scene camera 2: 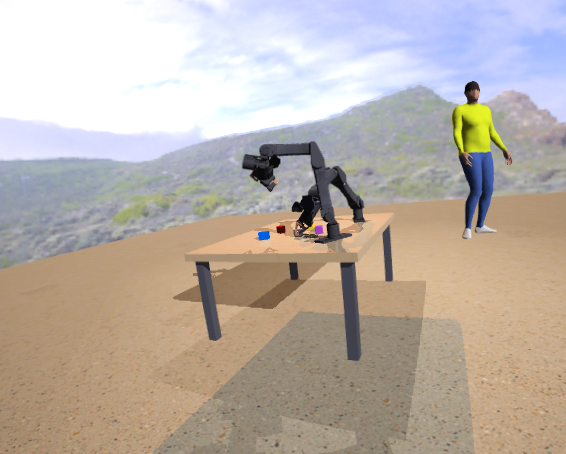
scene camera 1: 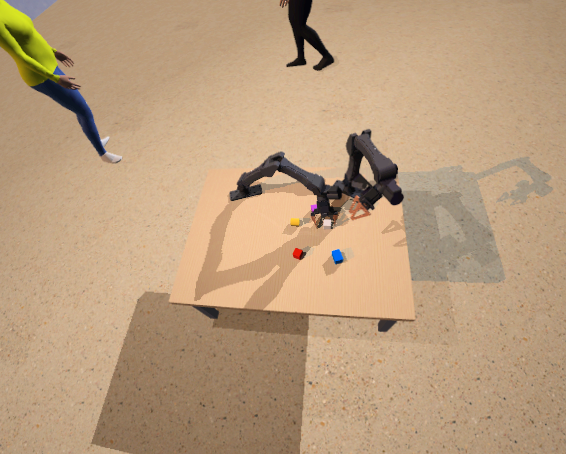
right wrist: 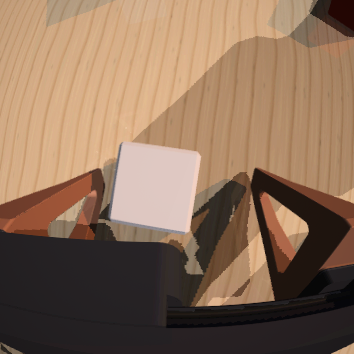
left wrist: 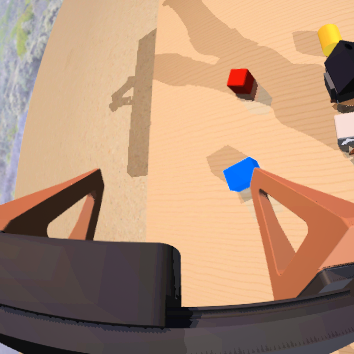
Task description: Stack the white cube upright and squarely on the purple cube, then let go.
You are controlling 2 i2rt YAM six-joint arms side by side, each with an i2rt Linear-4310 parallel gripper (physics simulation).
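The white cube rests on the table, turned slightly relative to the fingers. My right gripper is open and low over it. In the right wrist view the cube lies between the spread fingers, closer to the left-hand one, with a wider gap on the right. The purple cube sits on the table behind the right gripper in scene camera 1, partly hidden by it; it does not show in the wrist views. My left gripper is open and empty, high above the table.
A red cube and a blue block lie toward the front in scene camera 1. A yellow cylinder stands left of the right gripper there. The left arm stands close on the right.
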